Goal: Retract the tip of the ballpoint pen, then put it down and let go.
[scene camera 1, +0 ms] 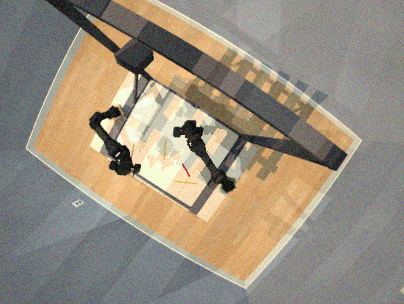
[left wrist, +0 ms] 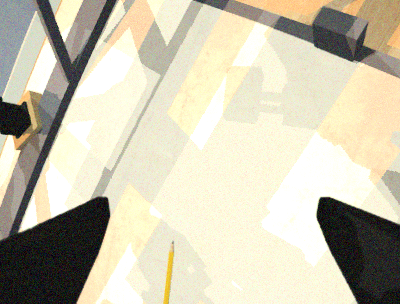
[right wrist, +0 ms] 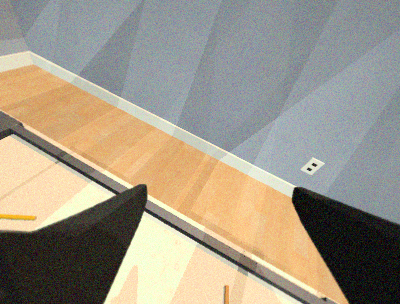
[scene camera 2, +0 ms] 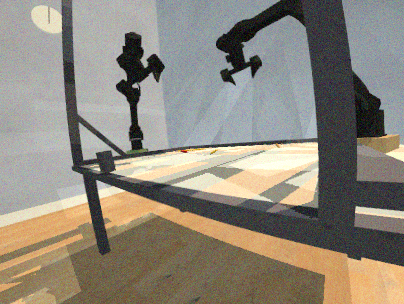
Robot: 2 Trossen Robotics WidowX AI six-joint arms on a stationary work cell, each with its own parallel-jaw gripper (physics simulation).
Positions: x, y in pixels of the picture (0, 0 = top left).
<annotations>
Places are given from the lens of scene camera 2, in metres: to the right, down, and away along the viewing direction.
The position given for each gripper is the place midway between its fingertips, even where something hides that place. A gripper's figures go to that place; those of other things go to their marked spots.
left gripper (scene camera 2: 147, 90): -0.19, -0.21, 0.51
dark frame (scene camera 2: 327, 37): 0.07, -0.07, 0.08
</annotations>
